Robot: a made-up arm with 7 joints.
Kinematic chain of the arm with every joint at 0, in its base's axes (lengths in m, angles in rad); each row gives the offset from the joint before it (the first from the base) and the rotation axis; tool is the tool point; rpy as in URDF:
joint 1: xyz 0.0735 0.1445 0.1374 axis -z
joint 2: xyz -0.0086 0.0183 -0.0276 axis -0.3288 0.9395 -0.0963
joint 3: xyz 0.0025 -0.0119 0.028 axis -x
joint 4: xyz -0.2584 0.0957 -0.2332 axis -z
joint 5: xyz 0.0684 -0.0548 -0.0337 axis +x
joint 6: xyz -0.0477 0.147 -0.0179 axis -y
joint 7: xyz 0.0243 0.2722 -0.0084 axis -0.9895 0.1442 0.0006
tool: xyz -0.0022 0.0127 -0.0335 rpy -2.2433 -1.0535 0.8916
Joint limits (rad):
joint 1: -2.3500..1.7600
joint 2: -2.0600..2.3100
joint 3: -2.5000..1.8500
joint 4: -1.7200..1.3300
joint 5: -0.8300..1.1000
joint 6: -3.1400..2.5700
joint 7: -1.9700..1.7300
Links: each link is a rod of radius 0.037 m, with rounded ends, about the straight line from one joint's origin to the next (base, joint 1, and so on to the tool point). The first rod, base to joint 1, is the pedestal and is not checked.
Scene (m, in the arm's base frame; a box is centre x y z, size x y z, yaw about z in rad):
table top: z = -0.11
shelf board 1: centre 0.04 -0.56 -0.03 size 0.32 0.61 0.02 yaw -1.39
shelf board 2: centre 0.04 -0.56 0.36 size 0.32 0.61 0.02 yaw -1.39
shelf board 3: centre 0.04 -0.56 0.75 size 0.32 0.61 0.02 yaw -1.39
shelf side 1: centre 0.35 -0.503 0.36 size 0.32 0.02 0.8 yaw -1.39
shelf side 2: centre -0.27 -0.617 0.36 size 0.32 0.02 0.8 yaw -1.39
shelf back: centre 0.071 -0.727 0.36 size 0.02 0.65 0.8 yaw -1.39
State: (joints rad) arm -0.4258 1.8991 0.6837 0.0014 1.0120 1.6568 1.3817
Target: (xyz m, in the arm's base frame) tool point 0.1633 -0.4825 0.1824
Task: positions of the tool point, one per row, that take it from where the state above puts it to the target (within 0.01 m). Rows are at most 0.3 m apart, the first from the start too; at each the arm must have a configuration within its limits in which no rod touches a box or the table.
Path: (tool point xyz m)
1: -0.2919 0.2149 0.2461
2: -0.3412 -0.0025 0.2593
3: -0.2723 -0.2322 0.2513
4: -0.0910 -0.4099 0.2231
5: 0.1633 -0.4825 0.1824

